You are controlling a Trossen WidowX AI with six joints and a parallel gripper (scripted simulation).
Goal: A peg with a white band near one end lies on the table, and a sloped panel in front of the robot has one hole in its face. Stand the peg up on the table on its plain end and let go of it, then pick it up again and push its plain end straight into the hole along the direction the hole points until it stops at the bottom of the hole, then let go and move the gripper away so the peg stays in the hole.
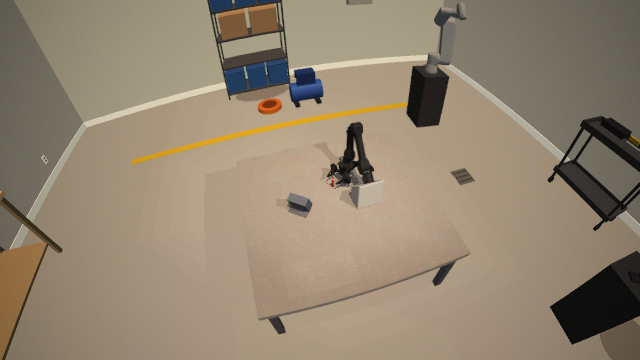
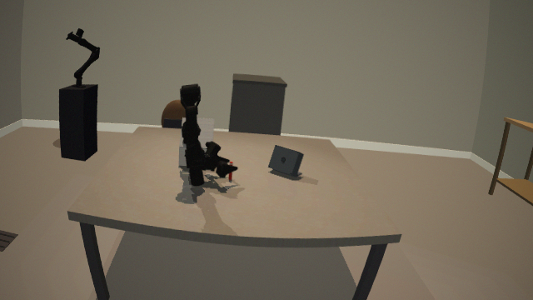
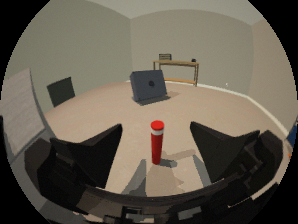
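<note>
Now: gripper tip 10 mm past the red peg and 10 mm above it. Round my gripper tip: dark sloped panel 230 mm ahead, 140 mm to the left, 10 mm below.
</note>
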